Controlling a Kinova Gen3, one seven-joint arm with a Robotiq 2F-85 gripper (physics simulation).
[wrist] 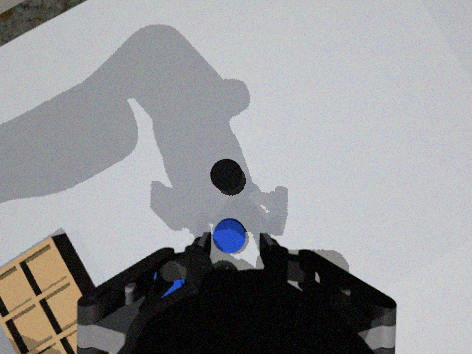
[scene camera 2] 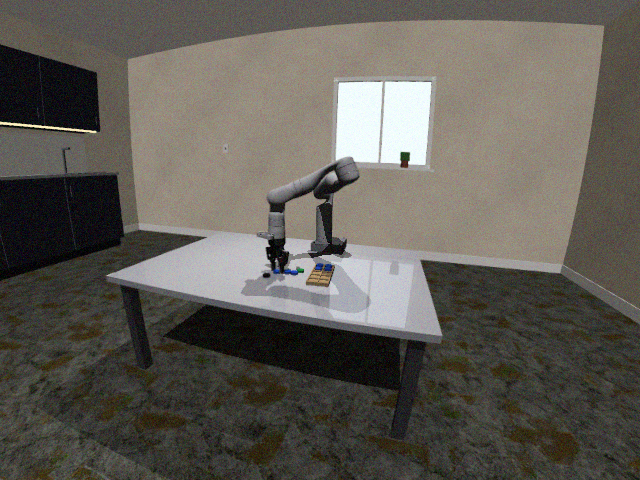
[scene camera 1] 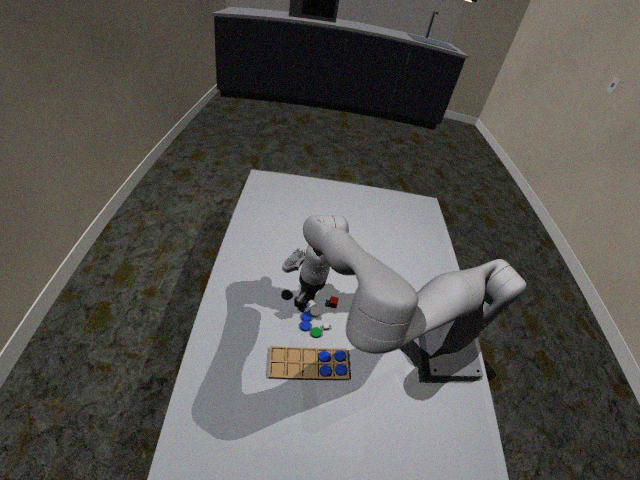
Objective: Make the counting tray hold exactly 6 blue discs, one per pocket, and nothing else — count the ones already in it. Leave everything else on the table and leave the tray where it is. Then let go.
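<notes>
The wooden counting tray [scene camera 1: 286, 363] [scene camera 2: 313, 282] has two rows of pockets. Blue discs fill four pockets at its right end in scene camera 1: two back [scene camera 1: 324, 355] [scene camera 1: 339, 355], two front [scene camera 1: 325, 370] [scene camera 1: 340, 369]. The other pockets are empty. My gripper [scene camera 1: 303, 304] [scene camera 2: 278, 269] [wrist: 235, 241] is partly open and empty, pointing down low over the table. A loose blue disc [wrist: 229, 235] shows between the fingertips in the wrist view; the gripper hides it in scene camera 1. Two more loose blue discs [scene camera 1: 306, 316] [scene camera 1: 305, 326] lie between gripper and tray.
A black disc [scene camera 1: 286, 294] [scene camera 2: 266, 274] [wrist: 228, 176] lies beyond the fingertips. A green disc [scene camera 1: 315, 332] [scene camera 2: 300, 270] lies near the tray, beside a small white piece [scene camera 1: 326, 327]. A whitish disc [scene camera 1: 314, 310] and a red block [scene camera 1: 333, 301] lie near the gripper.
</notes>
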